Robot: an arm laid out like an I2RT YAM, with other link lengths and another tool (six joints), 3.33 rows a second.
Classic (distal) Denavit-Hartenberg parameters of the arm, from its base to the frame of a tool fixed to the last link. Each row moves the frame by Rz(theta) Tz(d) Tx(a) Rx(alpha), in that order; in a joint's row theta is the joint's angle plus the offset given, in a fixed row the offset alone. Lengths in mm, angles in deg.
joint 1: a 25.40, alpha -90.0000, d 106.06, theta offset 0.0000
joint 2: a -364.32, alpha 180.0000, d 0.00, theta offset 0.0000
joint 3: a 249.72, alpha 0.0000, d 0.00, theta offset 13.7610
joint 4: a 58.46, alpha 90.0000, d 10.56, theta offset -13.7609
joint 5: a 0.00, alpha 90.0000, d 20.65, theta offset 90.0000
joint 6: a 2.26, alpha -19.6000, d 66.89, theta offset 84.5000
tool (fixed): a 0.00, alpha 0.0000, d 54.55, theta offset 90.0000
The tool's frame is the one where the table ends.
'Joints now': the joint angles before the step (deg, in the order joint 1, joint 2, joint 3, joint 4, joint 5, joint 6). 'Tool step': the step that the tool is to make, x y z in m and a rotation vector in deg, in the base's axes. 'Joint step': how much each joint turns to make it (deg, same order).
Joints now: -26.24, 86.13, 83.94, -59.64, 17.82, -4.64
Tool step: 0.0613, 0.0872, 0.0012, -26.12, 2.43, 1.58
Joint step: 29.80, 5.86, -0.06, -1.98, 35.72, 17.52
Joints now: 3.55, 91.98, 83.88, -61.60, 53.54, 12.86
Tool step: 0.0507, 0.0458, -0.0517, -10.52, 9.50, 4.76
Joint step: 8.76, 12.22, 0.00, -1.48, 9.77, 3.29
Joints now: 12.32, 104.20, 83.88, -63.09, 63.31, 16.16
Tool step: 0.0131, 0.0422, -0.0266, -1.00, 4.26, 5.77
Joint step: 5.83, 4.25, -0.29, 0.02, -0.15, 0.16
